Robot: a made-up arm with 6 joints.
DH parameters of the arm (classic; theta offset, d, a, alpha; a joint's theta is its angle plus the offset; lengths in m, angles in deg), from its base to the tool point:
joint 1: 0 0.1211 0 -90
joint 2: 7.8 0 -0.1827 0
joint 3: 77.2 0 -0.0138 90
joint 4: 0 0.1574 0 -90
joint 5: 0 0 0 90
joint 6: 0 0.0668 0 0
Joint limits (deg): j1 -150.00..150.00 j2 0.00..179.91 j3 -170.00..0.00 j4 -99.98..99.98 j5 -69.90..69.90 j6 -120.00..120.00
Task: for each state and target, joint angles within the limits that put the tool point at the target. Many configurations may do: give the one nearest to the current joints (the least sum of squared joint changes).
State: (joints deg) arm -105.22 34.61 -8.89 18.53 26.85 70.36
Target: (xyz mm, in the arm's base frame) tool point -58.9 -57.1 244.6
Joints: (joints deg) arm -138.39 32.19 -29.49 12.16 14.75 70.36
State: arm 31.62 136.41 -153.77 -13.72 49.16 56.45
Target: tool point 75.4 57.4 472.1
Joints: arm 41.89 86.83 -161.62 -6.98 69.90 56.45
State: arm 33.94 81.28 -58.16 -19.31 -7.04 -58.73
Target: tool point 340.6 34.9 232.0
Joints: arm 5.10 123.16 -103.92 -16.89 -13.34 -58.73
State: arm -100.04 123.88 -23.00 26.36 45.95 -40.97
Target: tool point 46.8 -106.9 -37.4
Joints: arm -77.29 158.00 -50.67 35.09 35.19 -40.97
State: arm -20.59 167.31 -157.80 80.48 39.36 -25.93
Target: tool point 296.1 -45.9 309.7
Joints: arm -20.30 123.54 -136.85 72.05 69.90 -25.93
